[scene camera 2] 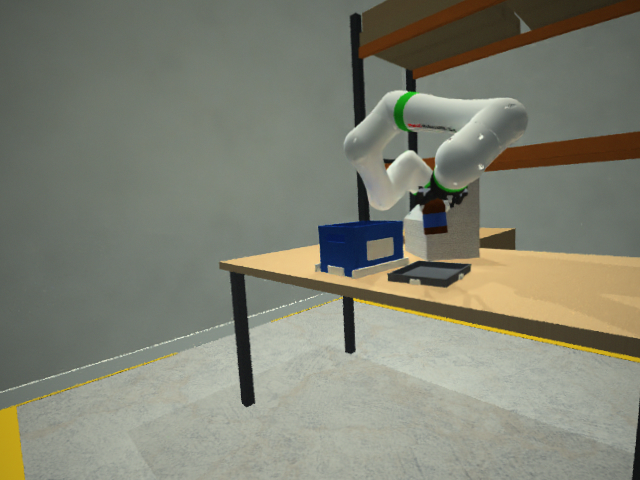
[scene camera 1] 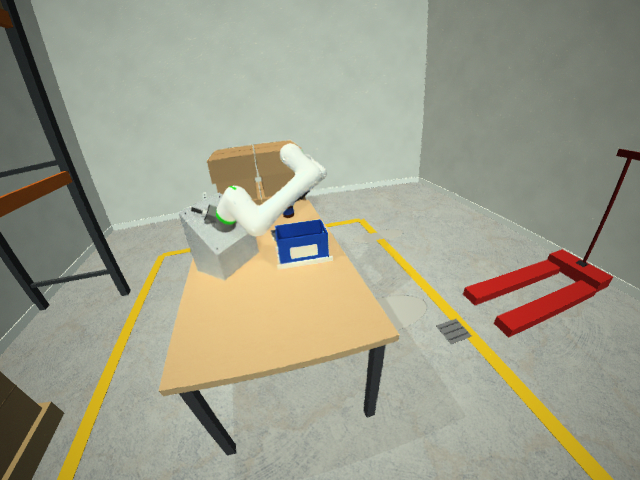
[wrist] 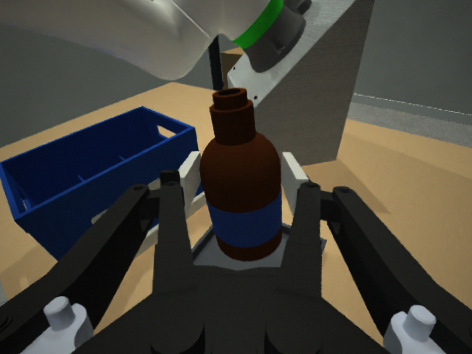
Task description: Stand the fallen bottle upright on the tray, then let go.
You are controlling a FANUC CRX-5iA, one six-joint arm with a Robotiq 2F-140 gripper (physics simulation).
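Frame: origin at the arm's base, x right, y ahead, z up, level; centimetres.
Seen in the pictures: gripper, fingertip midpoint: point(scene camera 2: 433, 207) point(wrist: 240, 165); arm's base, link origin: point(scene camera 1: 223, 221) point(wrist: 277, 46).
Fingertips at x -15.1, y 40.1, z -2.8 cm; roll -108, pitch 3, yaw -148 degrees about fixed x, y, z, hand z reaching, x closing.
Note:
Offsets run from my fingertips to a thing's top centre. Level surfaces: height alone.
The brown bottle @(dz +7.0, dx -0.3, dy +0.5 cm) point(scene camera 1: 288, 212) point(scene camera 2: 435, 221) point(wrist: 243, 220) with a blue label is close to upright, neck up, in the air. Its base is clear of the tray in the scene camera 2 view. My gripper point(scene camera 2: 435, 205) point(wrist: 240, 165) is shut on the bottle, with one pale finger pad on each side of its body. The dark, shallow tray @(dz -20.3, dx +0.8, dy +1.1 cm) point(scene camera 2: 434, 282) point(wrist: 206, 254) lies on the table below the bottle; in the wrist view the bottle and gripper cover much of it. The tray does not show in the scene camera 1 view.
A blue crate @(dz -5.3, dx +28.7, dy +0.4 cm) point(scene camera 1: 302, 248) point(scene camera 2: 336, 253) point(wrist: 45, 220) stands beside the tray on the wooden table @(dz -22.9 cm) point(scene camera 1: 279, 320) point(scene camera 2: 542, 289). The grey arm pedestal point(scene camera 1: 222, 255) point(scene camera 2: 454, 242) point(wrist: 310, 110) stands behind the tray in the scene camera 2 view.

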